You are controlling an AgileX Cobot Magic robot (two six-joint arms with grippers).
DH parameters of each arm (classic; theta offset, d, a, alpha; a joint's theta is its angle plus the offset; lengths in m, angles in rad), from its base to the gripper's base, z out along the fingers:
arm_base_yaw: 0 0.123 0 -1.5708
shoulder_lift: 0.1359 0 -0.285 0
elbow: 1.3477 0 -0.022 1.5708
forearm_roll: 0 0.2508 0 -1.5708
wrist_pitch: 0 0 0.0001 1.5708
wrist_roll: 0 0.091 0 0
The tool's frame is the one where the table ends.
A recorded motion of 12 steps. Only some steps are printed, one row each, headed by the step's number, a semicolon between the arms.
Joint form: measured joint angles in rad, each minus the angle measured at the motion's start. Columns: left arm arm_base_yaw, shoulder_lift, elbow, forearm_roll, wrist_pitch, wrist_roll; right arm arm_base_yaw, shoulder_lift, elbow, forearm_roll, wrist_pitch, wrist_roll.
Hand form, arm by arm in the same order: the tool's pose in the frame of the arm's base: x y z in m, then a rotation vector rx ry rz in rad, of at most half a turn. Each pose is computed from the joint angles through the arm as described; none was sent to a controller.
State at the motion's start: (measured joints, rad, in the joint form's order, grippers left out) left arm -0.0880 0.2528 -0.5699 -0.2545 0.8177 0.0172; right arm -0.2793 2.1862 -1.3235 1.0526 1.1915 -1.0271
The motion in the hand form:
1: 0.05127 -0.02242 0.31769 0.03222 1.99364 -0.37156; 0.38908 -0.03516 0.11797 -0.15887 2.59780 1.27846
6: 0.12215 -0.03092 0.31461 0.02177 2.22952 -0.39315; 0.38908 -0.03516 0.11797 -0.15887 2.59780 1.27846
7: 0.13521 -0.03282 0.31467 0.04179 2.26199 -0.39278; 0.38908 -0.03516 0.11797 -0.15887 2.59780 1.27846
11: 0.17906 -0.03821 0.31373 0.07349 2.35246 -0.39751; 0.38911 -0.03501 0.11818 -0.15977 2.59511 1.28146
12: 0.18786 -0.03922 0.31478 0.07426 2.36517 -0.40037; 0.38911 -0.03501 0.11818 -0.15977 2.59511 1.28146
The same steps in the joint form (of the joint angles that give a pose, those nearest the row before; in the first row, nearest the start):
1: 0.0001 0.0608 -0.0068 -0.0267 -0.0348 0.0001; 0.0000 0.0000 0.0000 0.0000 0.0000 0.0000
6: 0.0000 0.4277 -0.0861 -0.0783 -0.0779 0.0537; 0.0000 0.0000 0.0000 0.0000 0.0000 0.0000
7: 0.0001 0.4927 -0.1114 -0.0924 -0.0807 0.0835; 0.0000 0.0000 0.0000 0.0000 0.0000 0.0000
11: 0.0000 0.6974 -0.2078 -0.1223 -0.0889 0.1403; 0.0000 0.0000 0.0000 0.0023 0.0018 -0.0017
12: 0.0000 0.7355 -0.2338 -0.1258 -0.0873 0.1438; 0.0000 0.0000 0.0000 0.0023 0.0018 -0.0017

